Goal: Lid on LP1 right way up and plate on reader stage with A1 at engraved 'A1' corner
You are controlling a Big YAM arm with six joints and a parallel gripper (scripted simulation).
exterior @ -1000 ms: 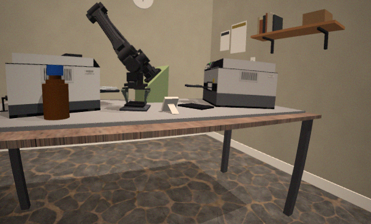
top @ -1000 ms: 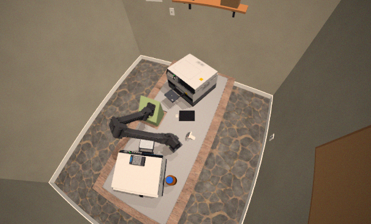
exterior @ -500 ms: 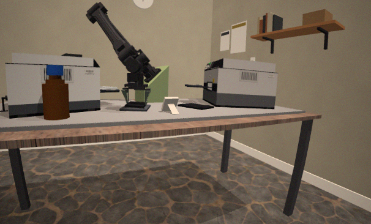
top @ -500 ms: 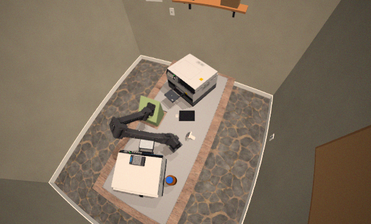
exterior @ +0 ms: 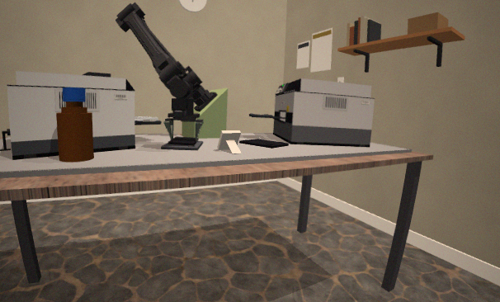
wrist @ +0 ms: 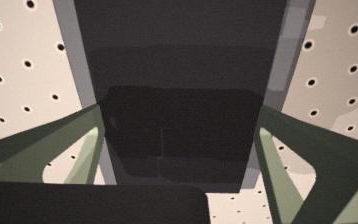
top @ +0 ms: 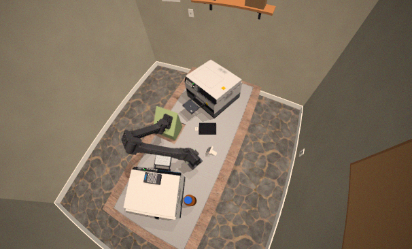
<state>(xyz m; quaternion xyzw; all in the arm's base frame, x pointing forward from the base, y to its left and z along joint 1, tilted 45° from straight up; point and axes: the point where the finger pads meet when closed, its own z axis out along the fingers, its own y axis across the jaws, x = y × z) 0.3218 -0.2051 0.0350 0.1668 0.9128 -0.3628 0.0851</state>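
My gripper is now right at the dark lid. From my hand the other things lie so: lidded white well plate: 20 cm behind, 13 cm to the right, 6 cm above; black pad: 32 cm to the left, 2 cm below; grey pad: 2 cm below.
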